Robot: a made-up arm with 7 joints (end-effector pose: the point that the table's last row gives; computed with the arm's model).
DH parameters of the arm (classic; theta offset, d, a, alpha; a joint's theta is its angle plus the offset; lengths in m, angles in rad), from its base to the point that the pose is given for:
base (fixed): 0.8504 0 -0.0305 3.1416
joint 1: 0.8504 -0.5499 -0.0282 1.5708
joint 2: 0 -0.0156 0.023 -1.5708
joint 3: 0 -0.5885 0.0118 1.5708
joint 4: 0 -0.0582 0.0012 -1.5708
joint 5: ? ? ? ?
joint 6: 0 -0.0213 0.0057 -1.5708
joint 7: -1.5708 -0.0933 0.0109 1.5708
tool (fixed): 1.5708 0.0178 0 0
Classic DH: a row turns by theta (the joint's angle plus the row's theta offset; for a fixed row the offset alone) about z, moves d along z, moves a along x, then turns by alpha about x.
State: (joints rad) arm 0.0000 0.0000 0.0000 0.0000 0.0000 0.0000 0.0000
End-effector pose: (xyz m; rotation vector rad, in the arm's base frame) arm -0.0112 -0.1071 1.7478 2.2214 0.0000 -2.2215
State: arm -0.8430 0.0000 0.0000 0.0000 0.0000 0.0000 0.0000
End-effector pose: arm 0.0487 -0.0723 1.7478 1.7219 0.7721 -1.7219
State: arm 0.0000 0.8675 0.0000 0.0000 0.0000 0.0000 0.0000
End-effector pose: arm 0.8893 -0.1071 1.2963 1.0821 0.0000 -2.9493
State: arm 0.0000 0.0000 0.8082 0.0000 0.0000 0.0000 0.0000
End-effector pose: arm -0.0652 -0.0961 1.7478 -1.7450 0.7462 1.7450
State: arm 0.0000 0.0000 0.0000 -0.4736 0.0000 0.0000 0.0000
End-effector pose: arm -0.2894 -0.1071 1.6818 -2.6806 0.0000 1.6383
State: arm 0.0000 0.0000 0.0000 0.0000 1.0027 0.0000 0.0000
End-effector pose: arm -0.0205 -0.1033 1.7478 -1.6141 0.8846 1.6141
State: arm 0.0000 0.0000 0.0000 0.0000 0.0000 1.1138 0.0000
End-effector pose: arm 0.0793 -0.1071 1.7065 0.7116 0.0000 -3.0599
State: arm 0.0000 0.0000 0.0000 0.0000 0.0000 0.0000 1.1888
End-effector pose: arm 0.0101 -0.0975 1.7478 -1.4848 1.0036 1.4848
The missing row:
joint 5: 0 -0.5161 0.0132 1.5708
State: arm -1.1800 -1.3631 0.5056 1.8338 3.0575 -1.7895 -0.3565
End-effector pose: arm 0.1024 -0.4278 1.0283 1.1821 -1.6906 -0.3880
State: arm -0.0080 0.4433 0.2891 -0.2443 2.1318 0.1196 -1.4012
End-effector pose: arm 0.3112 -0.0366 1.6752 -1.5242 0.9353 1.7279
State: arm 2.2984 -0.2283 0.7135 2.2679 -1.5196 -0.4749 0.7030
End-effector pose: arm -0.4698 0.0588 0.8204 -0.7740 -0.3730 -0.4807
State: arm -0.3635 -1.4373 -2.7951 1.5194 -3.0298 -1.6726 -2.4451
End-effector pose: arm -0.6630 -0.0634 0.1538 -0.6981 2.9889 -0.5199
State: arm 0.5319 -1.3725 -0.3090 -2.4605 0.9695 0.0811 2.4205
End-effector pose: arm -0.3206 -0.1167 0.2736 -0.5809 -1.9893 0.3515
